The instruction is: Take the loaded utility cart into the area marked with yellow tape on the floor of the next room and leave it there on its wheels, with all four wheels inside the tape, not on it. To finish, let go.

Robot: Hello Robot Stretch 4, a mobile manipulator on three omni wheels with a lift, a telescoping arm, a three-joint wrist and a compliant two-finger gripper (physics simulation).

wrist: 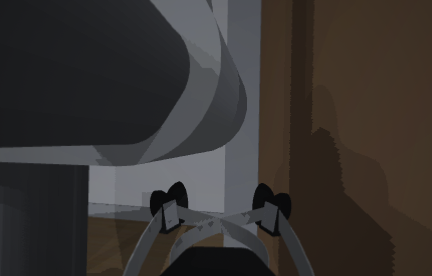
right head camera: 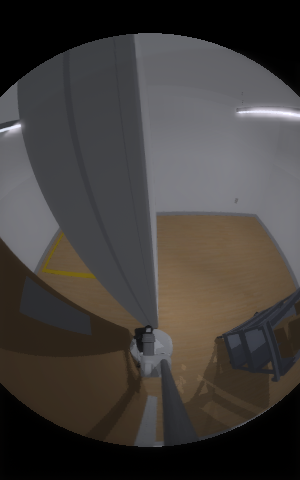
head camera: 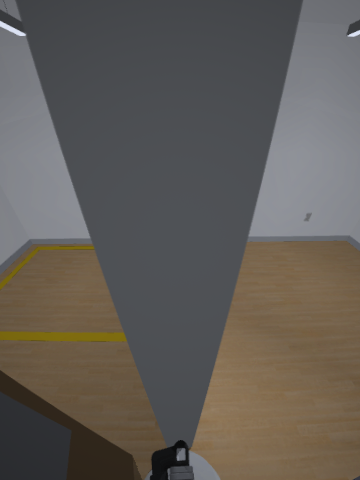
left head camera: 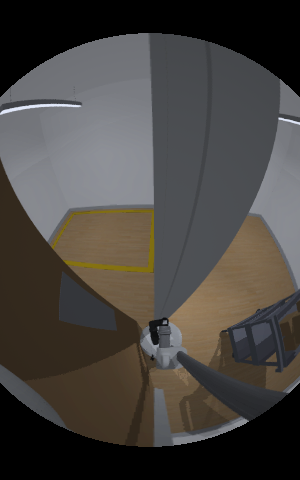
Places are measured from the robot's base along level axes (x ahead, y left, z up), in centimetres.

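Where they show: gripper, fingertip midpoint: [wrist: 220, 199].
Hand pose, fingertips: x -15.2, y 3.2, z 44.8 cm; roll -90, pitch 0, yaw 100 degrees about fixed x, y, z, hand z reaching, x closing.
Observation:
Each offset is from my fingertips to the centre of the thing. "spot": to the spot under its first point.
The dark grey-blue utility cart {spot: dx -3.7, dy -75.4, dz +38.5 cm} [left head camera: 277, 345] [right head camera: 272, 350] shows partly at the lower right of both side head views, cut off by the image edge. It stands outside the tape; its load and all its wheels cannot be made out. The yellow tape [head camera: 62, 336] [left head camera: 110, 266] [right head camera: 70, 273] marks a rectangle on the wood floor, ahead and to the left, partly hidden behind a grey upright. My gripper [wrist: 220, 199] is open in the wrist view, its two dark fingertips well apart with nothing between them. The cart does not show in the wrist view.
A broad grey wall end or door jamb {spot: dx +36.5, dy -3.2, dz +102.7 cm} [head camera: 175, 200] [left head camera: 215, 150] [right head camera: 100, 150] rises close in front, across the middle. A brown door [head camera: 100, 450] [left head camera: 30, 325] [wrist: 370, 100] with a grey plate {dx +28.6, dy +21.9, dz +66.4 cm} [head camera: 30, 440] [left head camera: 85, 305] stands close on the left.

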